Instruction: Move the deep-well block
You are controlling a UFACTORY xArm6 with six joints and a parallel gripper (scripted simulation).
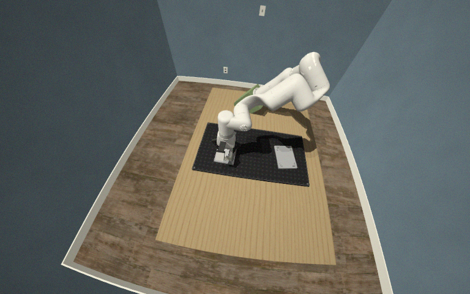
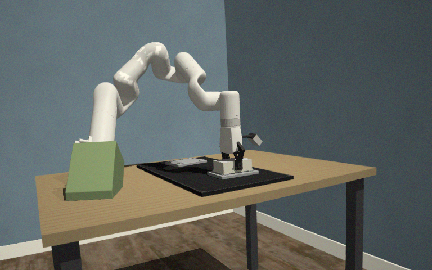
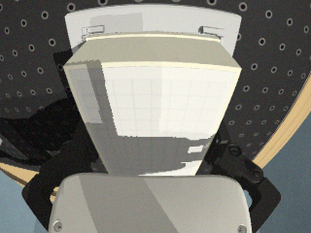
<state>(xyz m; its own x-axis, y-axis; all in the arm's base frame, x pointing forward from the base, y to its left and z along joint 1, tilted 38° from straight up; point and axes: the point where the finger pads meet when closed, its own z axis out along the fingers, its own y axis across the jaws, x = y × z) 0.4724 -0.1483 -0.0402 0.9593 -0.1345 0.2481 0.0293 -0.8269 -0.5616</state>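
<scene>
Right now the white deep-well block is right at my hand.
</scene>
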